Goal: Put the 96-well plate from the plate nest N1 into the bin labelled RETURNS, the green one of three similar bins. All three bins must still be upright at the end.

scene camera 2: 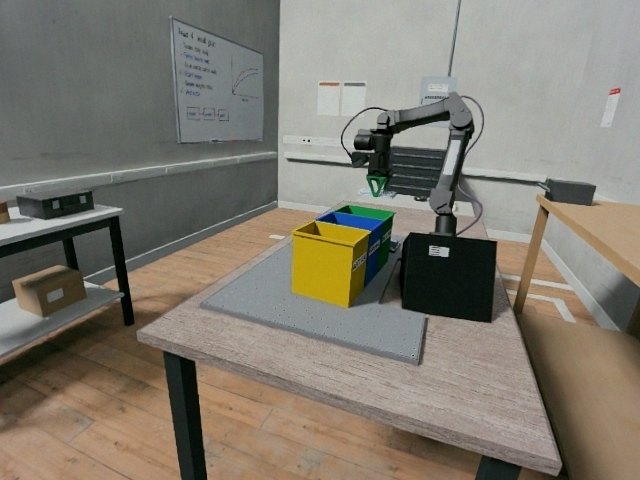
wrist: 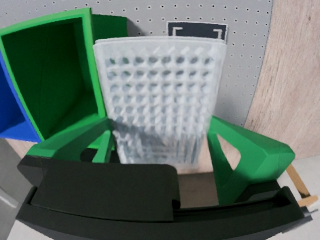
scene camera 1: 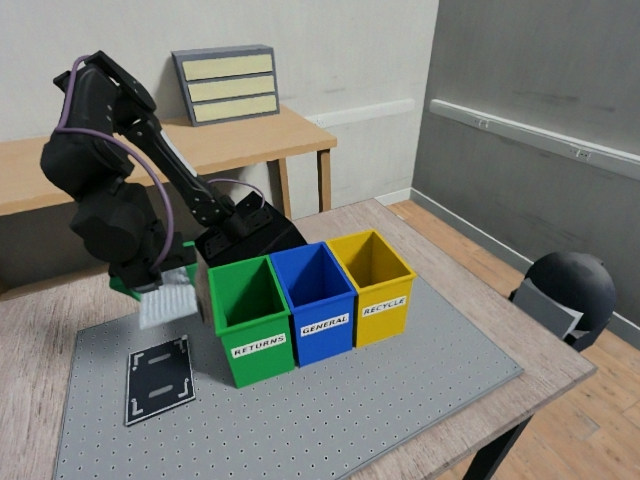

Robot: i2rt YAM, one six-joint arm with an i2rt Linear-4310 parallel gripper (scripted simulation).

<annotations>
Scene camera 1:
green returns bin: 260, 349
blue general bin: 320, 330
yellow recycle bin: 379, 311
96-well plate: 176, 298
black plate nest N1: 147, 378
</annotations>
